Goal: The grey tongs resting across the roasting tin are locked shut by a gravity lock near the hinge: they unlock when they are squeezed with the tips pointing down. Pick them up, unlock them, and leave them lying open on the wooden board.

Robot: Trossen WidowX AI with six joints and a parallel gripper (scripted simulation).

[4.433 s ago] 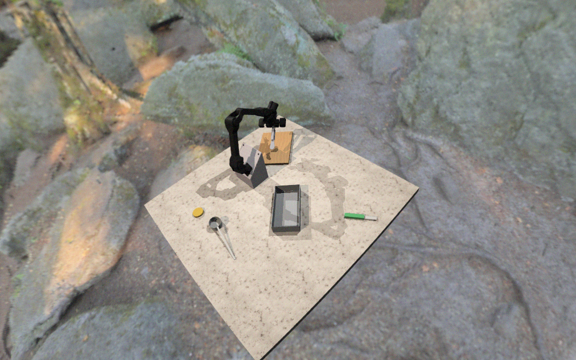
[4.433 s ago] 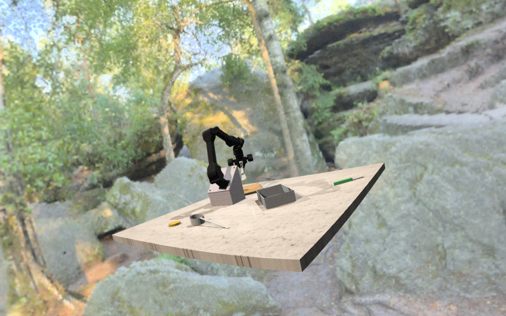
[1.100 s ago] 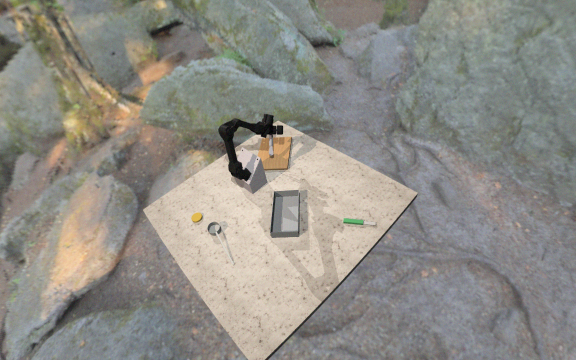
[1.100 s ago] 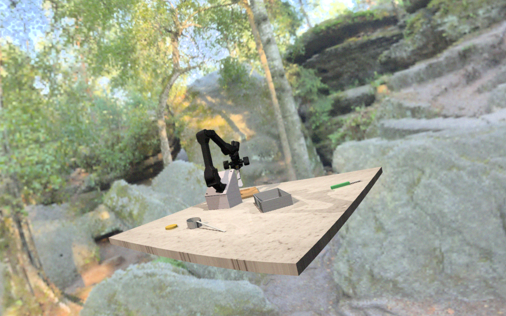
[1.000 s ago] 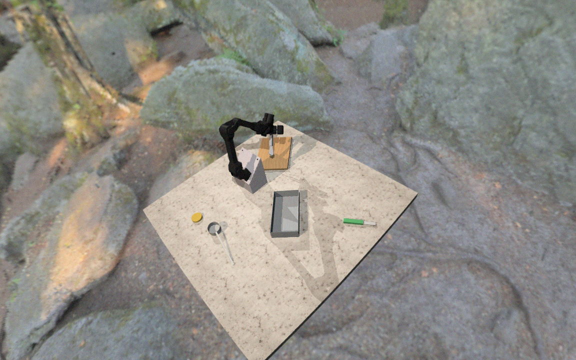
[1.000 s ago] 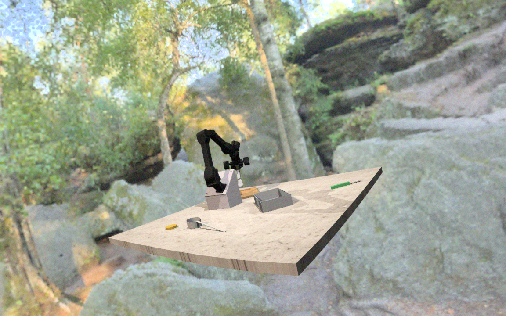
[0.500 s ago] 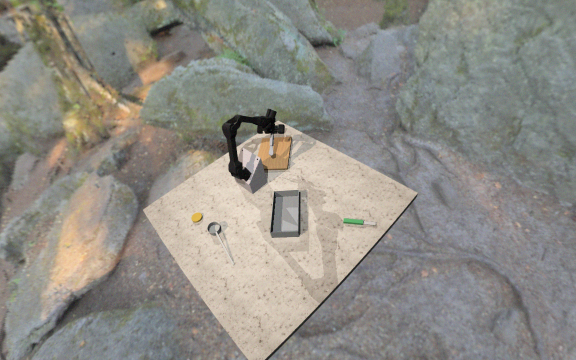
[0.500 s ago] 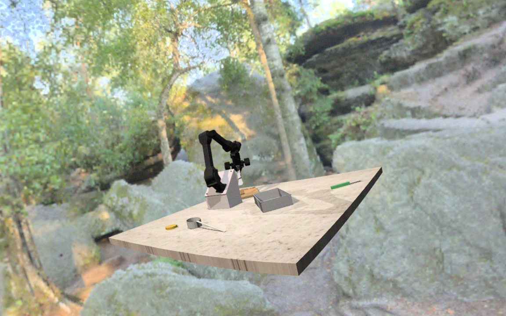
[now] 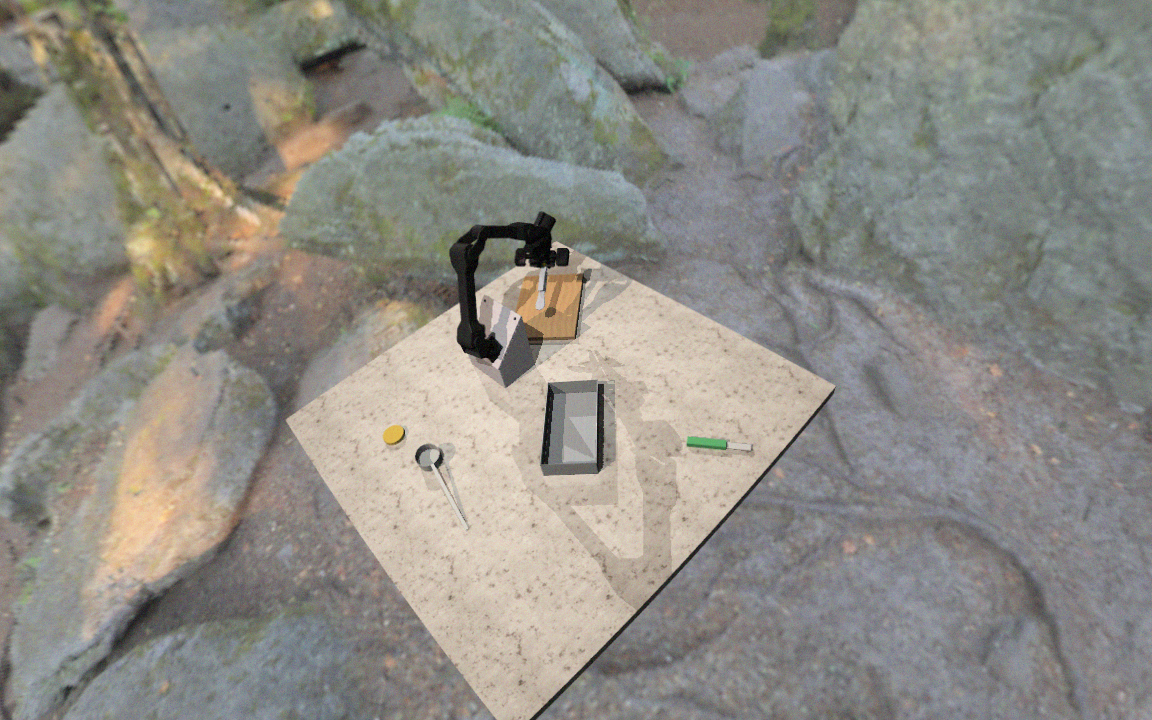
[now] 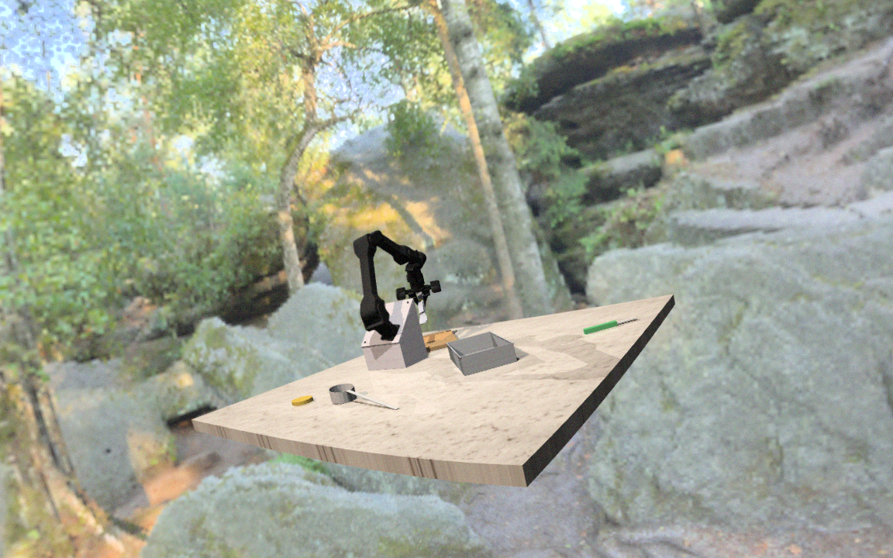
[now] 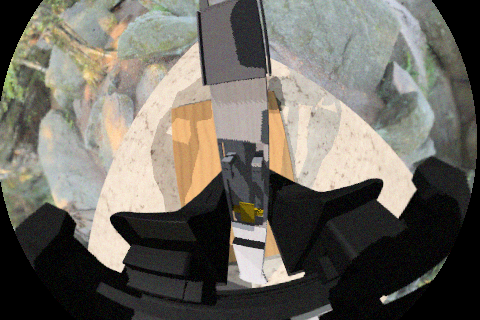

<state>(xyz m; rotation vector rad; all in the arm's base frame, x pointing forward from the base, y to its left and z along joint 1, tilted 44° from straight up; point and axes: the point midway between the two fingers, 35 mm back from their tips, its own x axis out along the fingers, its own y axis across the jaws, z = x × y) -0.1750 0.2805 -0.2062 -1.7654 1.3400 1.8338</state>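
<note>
Now: the small yellow part 20 mm ahead of my gripper tip, 20 mm to the right of it and 30 mm above it. The rest, counted from my gripper tip: yellow disc 150 mm ahead, 760 mm to the right, 150 mm below; then roasting tin 530 mm ahead, 320 mm to the right, 130 mm below; then wooden board 10 mm ahead, 40 mm to the right, 150 mm below.
</note>
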